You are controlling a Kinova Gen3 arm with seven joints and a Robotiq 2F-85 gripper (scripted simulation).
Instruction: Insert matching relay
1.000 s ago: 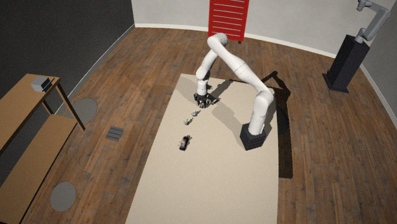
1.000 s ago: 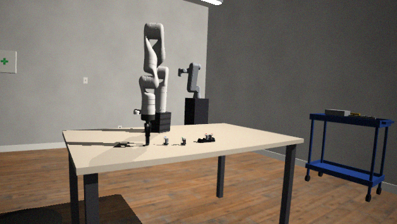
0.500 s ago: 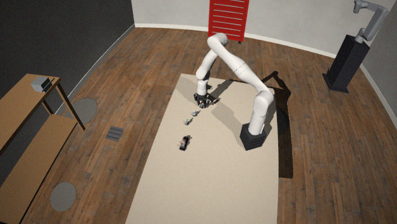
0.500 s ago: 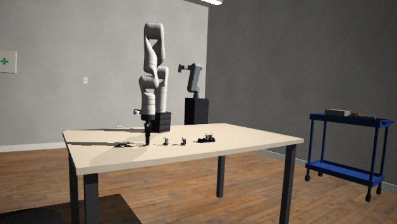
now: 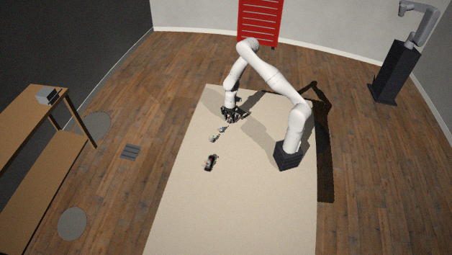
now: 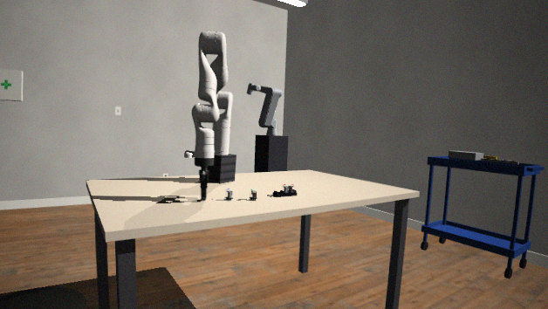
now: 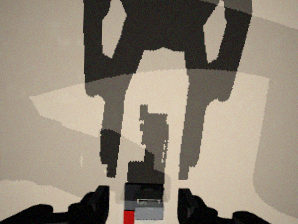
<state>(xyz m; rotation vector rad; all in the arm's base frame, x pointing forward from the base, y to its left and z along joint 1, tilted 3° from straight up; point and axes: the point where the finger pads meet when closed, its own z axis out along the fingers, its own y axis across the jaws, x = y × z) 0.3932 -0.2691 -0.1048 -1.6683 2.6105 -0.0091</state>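
My gripper is now 9 cm to the right of the relay, 4 cm short of it and 1 cm above it.
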